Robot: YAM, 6 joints.
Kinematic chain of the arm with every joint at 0, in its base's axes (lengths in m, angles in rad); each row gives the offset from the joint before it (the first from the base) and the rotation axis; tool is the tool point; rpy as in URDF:
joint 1: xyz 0 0 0.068 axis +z
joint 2: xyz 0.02 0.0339 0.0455 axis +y
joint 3: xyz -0.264 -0.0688 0 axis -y
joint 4: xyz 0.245 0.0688 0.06 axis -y
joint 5: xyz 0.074 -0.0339 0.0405 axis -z
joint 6: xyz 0.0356 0 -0.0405 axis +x
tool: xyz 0 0 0 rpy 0 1.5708 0
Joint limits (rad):
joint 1: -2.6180..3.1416
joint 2: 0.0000..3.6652
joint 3: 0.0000..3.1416
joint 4: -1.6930..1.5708
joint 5: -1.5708..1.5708
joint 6: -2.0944..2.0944
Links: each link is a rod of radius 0.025 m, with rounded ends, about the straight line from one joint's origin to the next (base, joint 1, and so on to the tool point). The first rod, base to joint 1, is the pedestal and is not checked.
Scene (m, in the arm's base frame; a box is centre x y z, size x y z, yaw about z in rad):
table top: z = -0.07
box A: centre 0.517 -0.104 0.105 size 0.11 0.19 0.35 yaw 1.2
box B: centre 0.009 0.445 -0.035 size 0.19 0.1 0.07 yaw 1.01
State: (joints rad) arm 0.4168 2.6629 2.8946 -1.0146 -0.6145 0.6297
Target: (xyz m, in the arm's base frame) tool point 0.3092 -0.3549 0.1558
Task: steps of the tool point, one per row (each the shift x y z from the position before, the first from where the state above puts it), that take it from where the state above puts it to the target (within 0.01 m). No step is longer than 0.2 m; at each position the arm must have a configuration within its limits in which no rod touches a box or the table.
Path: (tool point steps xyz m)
1: 0.0155 -0.1527 0.0376
2: -0.0339 -0.1416 0.0350
3: -0.0747 -0.1145 0.0321
4: -0.1015 -0.0758 0.0288
5: 0.0226 -0.0690 -0.1224
6: -0.0153 -0.0436 -0.1323

